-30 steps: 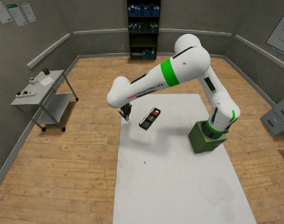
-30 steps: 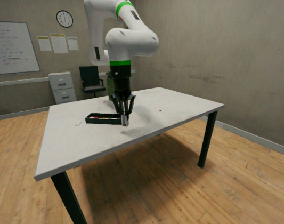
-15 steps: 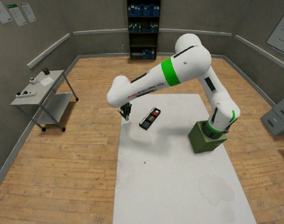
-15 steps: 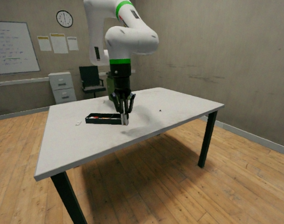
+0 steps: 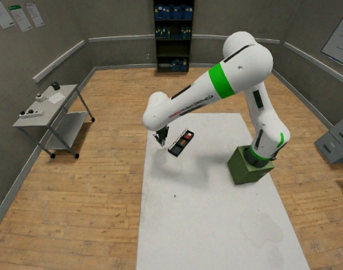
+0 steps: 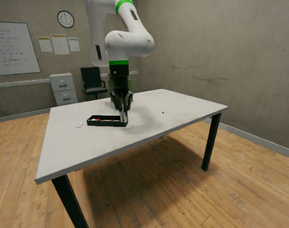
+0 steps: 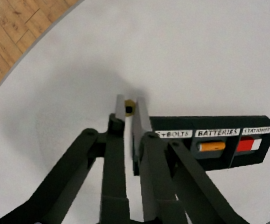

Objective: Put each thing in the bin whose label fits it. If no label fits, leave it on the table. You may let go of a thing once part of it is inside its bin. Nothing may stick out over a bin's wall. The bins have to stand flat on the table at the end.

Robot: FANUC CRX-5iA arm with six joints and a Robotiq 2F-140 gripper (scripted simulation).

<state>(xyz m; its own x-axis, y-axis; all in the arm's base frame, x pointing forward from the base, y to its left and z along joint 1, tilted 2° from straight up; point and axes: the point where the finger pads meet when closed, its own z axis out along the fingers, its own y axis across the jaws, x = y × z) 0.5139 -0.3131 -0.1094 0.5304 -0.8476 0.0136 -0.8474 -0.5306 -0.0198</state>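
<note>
The black bin tray lies 160 mm behind my hand, 30 mm to the right of it and 70 mm below it. From my hand the other things lie so: yellow ring: 30 mm below; then red piece: 230 mm behind, 80 mm to the right, 80 mm below; then orange object: 170 mm behind, 20 mm to the right, 80 mm below.
</note>
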